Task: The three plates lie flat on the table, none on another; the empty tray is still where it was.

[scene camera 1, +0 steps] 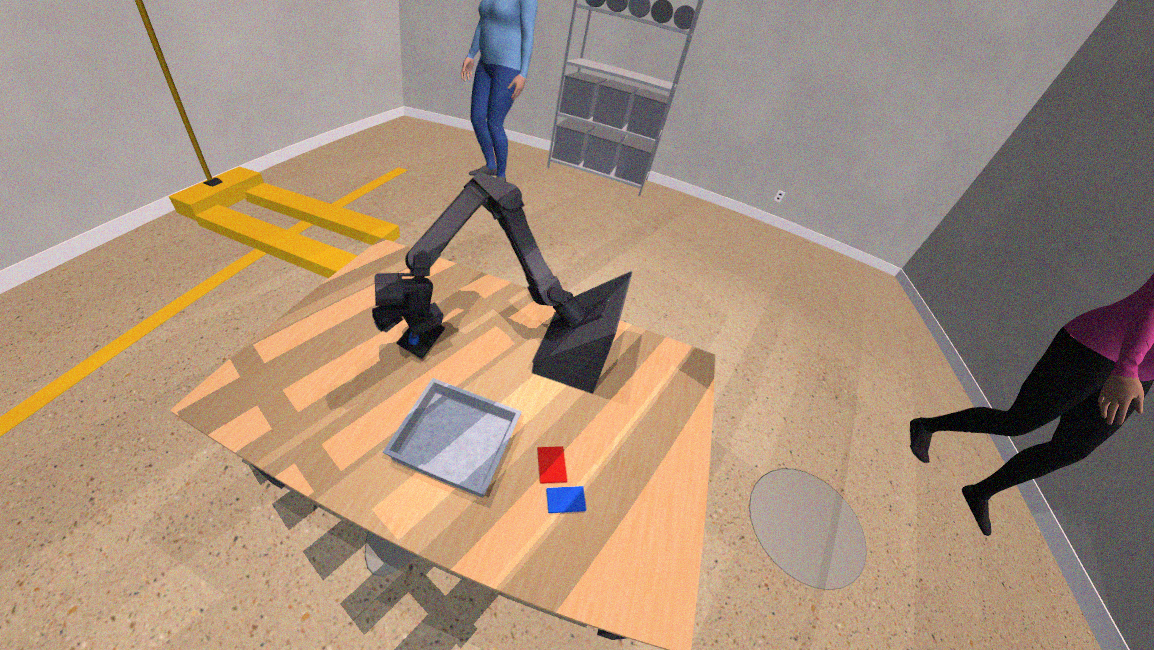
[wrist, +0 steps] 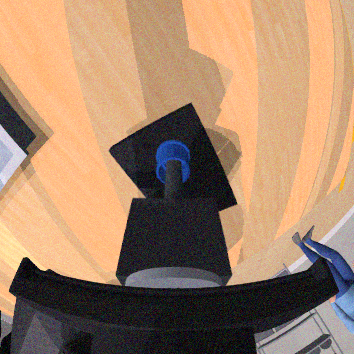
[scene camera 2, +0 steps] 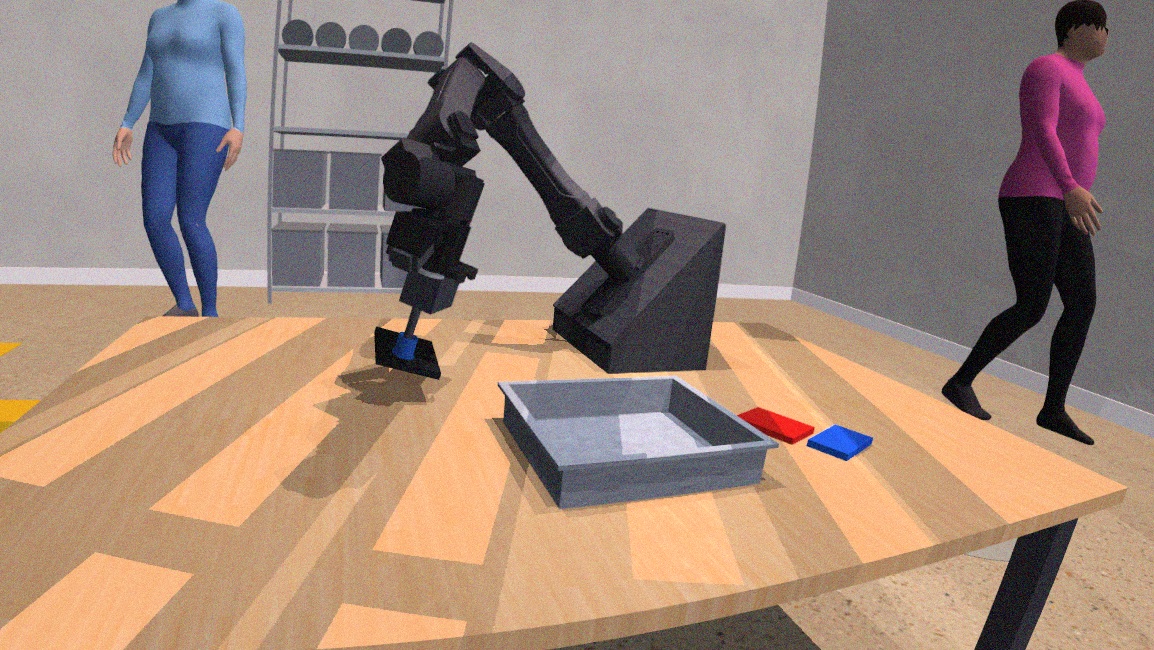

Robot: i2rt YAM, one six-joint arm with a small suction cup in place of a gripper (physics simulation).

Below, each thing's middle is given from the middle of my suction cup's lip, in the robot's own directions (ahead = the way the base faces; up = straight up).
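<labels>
The black plate (scene camera 2: 424, 363) is 10 mm below my suction cup and 30 mm behind it. Measured from that same suction cup, you'd find the red plate (scene camera 2: 785, 429) 460 mm to the left, 180 mm ahead and 60 mm below, and the grey tray (scene camera 2: 599, 441) 220 mm to the left, 200 mm ahead and 40 mm below.
</labels>
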